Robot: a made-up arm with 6 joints.
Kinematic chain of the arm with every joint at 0, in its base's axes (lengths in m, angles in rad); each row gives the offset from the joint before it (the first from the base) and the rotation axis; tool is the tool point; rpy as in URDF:
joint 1: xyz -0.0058 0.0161 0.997 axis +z
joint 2: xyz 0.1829 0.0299 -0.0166 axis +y
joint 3: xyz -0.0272 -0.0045 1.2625 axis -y
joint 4: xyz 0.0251 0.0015 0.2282 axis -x
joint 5: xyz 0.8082 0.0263 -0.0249 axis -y
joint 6: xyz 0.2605 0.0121 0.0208 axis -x
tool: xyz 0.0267 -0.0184 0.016 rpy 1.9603 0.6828 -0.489
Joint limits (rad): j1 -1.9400..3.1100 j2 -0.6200..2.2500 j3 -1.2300..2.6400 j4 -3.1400..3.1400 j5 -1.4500..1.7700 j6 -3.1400..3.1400
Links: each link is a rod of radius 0.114 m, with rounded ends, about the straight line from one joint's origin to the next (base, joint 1, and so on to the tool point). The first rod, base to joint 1, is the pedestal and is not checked.
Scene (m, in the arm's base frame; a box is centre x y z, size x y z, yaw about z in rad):
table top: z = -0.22
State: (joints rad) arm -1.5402 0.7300 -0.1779 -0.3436 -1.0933 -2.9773
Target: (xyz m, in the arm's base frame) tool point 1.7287 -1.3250 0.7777
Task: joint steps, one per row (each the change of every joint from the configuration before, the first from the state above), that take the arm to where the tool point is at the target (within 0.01 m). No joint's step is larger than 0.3 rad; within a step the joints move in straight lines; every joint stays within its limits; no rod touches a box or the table.
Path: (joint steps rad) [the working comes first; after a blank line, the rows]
Joints at the target: -0.7427 1.2285 0.4911 -0.5380 -0.7423 -3.0118
Straight joint move there: clear.

1: 0.2658 0.1662 0.2230 -0.0648 0.1170 -0.0115
2: 0.2659 0.1661 0.2230 -0.0648 0.1170 -0.0115
3: 0.2658 0.1662 0.2230 -0.0648 0.1170 -0.0115

